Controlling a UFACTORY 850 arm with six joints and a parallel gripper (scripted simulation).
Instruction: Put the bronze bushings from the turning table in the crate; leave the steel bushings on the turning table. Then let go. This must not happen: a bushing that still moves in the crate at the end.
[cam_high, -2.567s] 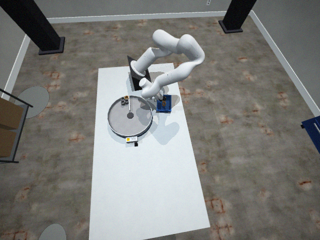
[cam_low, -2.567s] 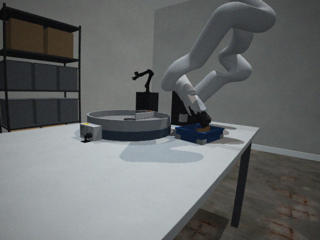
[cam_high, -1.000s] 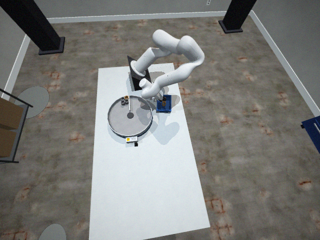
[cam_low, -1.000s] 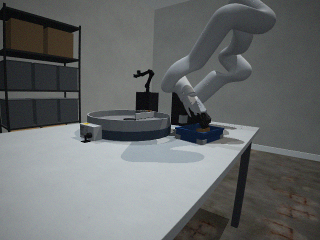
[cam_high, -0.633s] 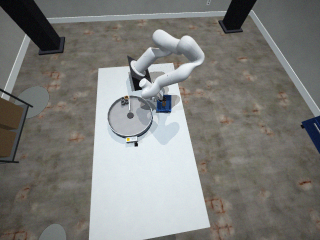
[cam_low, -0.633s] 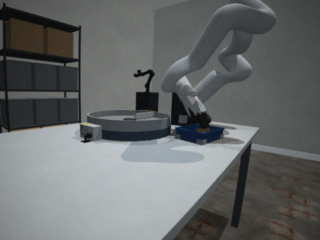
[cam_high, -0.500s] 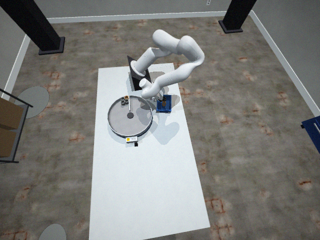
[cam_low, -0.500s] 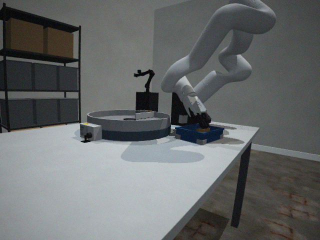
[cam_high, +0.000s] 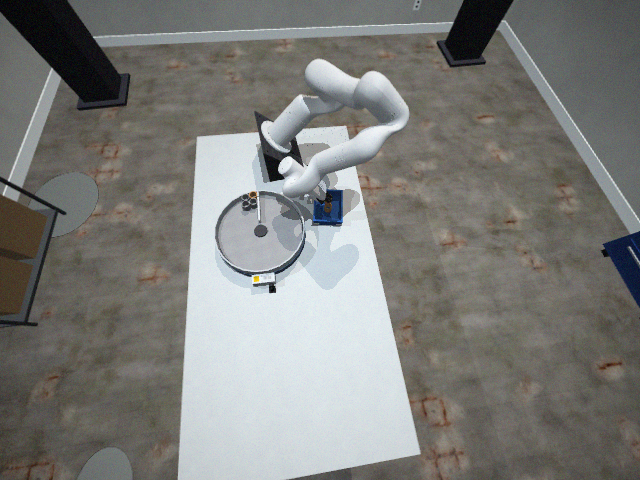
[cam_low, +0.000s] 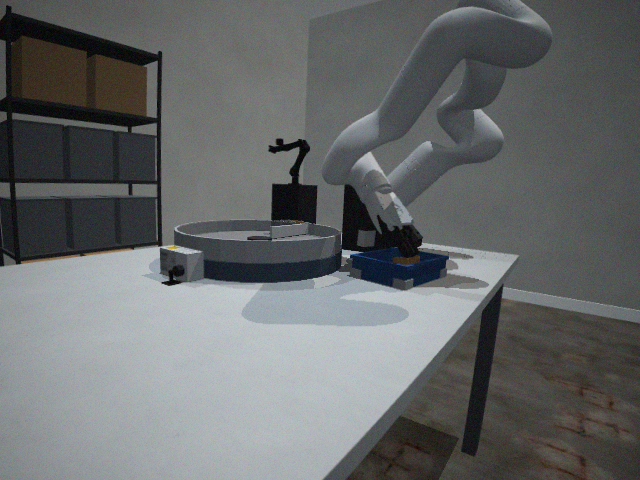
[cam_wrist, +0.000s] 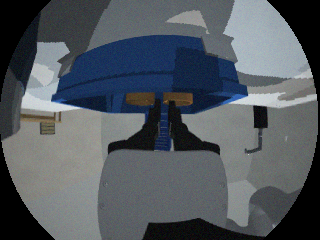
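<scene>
Right now the crate is 3 cm ahead of my hand and 4 cm below it. From my hand the other things lie so: round turning table: 12 cm ahead, 36 cm to the right, 1 cm below.
</scene>
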